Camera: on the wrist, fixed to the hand. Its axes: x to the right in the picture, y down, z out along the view.
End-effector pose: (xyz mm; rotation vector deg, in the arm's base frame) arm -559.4 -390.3 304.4 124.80 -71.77 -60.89
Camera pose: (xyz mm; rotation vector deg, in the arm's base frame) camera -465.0 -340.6 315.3 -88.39 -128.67 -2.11
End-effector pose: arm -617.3 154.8 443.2 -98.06 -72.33 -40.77
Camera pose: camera -685.3 83.7 485.8 -89.99 88.63 105.92
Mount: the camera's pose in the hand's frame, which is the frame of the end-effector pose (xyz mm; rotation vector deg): -18.3 -69.7 -79.4 -4.63 52.16 -169.46
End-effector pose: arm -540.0 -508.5 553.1 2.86 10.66 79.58
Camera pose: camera -488.0 -545.1 466.7 -38.34 30.76 -93.67
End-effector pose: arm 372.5 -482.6 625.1 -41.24 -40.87 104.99
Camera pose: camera 478.2 -465.1 628.4 4.78 -20.03 -67.92
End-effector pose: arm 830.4 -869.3 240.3 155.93 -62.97 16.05
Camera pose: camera 858.1 -788.3 304.8 54.54 141.40 26.93
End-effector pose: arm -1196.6 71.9 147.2 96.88 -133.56 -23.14
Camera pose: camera -1101.8 62.0 196.2 135.82 95.63 5.78
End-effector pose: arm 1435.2 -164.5 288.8 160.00 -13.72 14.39
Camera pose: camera 1419.4 -70.5 337.9 12.02 162.22 21.86
